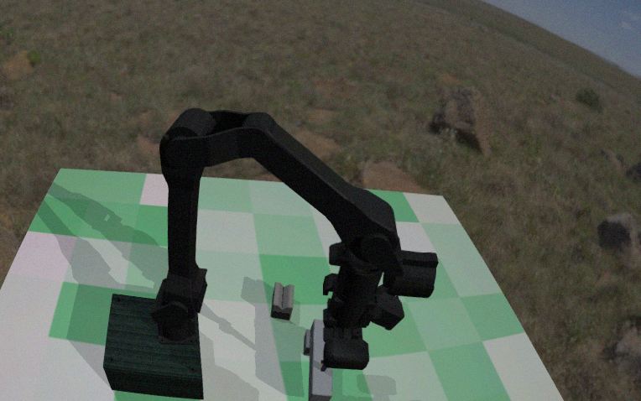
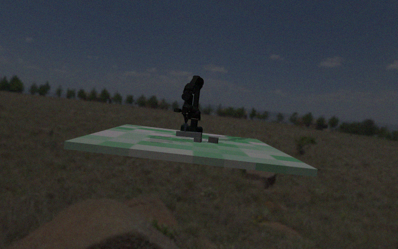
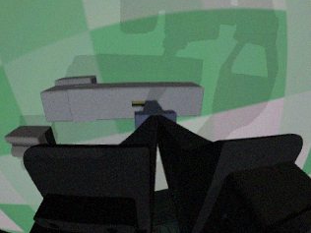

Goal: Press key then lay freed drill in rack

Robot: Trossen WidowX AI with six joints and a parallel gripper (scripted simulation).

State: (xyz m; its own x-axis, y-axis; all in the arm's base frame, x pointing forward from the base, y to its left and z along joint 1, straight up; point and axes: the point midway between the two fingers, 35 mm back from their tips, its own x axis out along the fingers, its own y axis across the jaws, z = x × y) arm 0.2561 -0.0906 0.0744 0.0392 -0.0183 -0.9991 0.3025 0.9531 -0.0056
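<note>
Right now my gripper tip is 3 cm above the blue key. From my gripper tip the other things lie so: drill: 1 cm ahead, 6 cm to the left, 7 cm below; then rack: 1 cm behind, 22 cm to the left, 10 cm below; then grey housing block: 1 cm ahead, 4 cm to the left, 8 cm below.
</note>
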